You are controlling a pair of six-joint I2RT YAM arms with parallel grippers.
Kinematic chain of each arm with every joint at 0, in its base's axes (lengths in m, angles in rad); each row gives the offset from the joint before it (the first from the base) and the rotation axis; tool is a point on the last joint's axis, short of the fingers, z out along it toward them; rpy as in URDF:
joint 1: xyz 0 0 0.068 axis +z
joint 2: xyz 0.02 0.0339 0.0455 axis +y
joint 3: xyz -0.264 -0.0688 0 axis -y
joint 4: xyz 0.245 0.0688 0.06 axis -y
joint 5: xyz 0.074 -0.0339 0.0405 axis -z
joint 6: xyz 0.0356 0 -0.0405 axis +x
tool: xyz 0 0 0 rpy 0 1.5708 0
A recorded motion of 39 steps. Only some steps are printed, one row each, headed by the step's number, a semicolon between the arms.
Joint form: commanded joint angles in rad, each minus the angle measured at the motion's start. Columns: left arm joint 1, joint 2, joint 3, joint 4, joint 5, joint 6; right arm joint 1, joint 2, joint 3, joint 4, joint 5, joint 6.
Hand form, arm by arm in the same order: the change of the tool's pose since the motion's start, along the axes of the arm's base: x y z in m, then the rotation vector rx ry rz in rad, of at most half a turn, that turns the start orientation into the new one. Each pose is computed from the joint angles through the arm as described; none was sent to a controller.
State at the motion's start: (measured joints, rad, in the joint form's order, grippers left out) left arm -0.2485 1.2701 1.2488 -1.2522 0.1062 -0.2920; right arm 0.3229 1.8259 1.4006 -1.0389 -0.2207 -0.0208
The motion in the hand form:
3: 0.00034 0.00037 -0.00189 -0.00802 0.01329 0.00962; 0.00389 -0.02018 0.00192 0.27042 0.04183 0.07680
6: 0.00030 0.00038 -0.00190 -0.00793 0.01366 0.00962; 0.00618 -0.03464 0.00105 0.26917 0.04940 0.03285
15: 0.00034 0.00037 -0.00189 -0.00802 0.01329 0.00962; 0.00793 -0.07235 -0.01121 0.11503 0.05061 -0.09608
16: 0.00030 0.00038 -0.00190 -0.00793 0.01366 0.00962; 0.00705 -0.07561 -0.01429 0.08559 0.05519 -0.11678
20: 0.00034 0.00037 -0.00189 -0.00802 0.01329 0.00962; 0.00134 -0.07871 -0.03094 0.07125 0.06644 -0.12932
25: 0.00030 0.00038 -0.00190 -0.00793 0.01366 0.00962; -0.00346 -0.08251 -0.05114 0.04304 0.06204 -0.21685
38: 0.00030 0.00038 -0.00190 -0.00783 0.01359 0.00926; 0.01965 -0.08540 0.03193 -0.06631 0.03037 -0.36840
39: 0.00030 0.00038 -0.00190 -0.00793 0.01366 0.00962; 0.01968 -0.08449 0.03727 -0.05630 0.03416 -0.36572
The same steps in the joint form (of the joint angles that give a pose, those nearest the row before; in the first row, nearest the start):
3: 0.0034 0.0034 -0.0042 -0.0023 0.0088 -0.0092; -0.0870 -0.0015 -0.0080 -0.0111 -0.2869 -0.1450
6: 0.0034 0.0034 -0.0042 -0.0027 0.0088 -0.0092; -0.1297 -0.0015 -0.0110 -0.0218 -0.2872 -0.1454
15: 0.0034 0.0034 -0.0042 -0.0023 0.0088 -0.0092; -0.2258 -0.0015 -0.0507 -0.0118 -0.1328 -0.1248
16: 0.0034 0.0034 -0.0042 -0.0027 0.0088 -0.0092; -0.2323 -0.0015 -0.0618 -0.0065 -0.1034 -0.1122
20: 0.0034 0.0034 -0.0042 -0.0023 0.0088 -0.0092; -0.2388 -0.0015 -0.1297 0.0492 -0.0904 -0.1072
25: 0.0034 0.0034 -0.0042 -0.0027 0.0088 -0.0092; -0.2457 -0.0015 -0.2140 0.1541 -0.0565 -0.0252
38: 0.0034 0.0034 -0.0042 -0.0027 0.0088 -0.0088; -0.2464 -0.0038 0.1255 -0.1503 0.0702 0.1179
39: 0.0034 0.0034 -0.0042 -0.0027 0.0088 -0.0092; -0.2449 -0.0038 0.1465 -0.1724 0.0595 0.1179

